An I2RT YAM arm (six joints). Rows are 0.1 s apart.
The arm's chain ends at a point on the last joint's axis. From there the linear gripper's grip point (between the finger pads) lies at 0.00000 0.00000 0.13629 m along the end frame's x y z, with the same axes.
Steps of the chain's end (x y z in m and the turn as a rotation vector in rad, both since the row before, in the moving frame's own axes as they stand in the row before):
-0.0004, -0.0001, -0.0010, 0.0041, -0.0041, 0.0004
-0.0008, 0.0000, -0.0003, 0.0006, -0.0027, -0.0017
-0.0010, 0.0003, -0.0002, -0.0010, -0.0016, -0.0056
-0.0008, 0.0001, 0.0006, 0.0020, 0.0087, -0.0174
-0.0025, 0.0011, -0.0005, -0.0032, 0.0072, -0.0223
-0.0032, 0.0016, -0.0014, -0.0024, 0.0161, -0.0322
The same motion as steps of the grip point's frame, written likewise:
-0.0010, -0.0007, -0.0010, 0.0041, -0.0041, 0.0004
-0.0012, -0.0001, -0.0003, 0.0006, -0.0027, -0.0017
-0.0012, 0.0004, -0.0002, -0.0010, -0.0016, -0.0056
0.0004, -0.0002, 0.0006, 0.0020, 0.0087, -0.0174
-0.0015, 0.0015, -0.0005, -0.0032, 0.0072, -0.0223
-0.0010, 0.0019, -0.0014, -0.0024, 0.0161, -0.0322

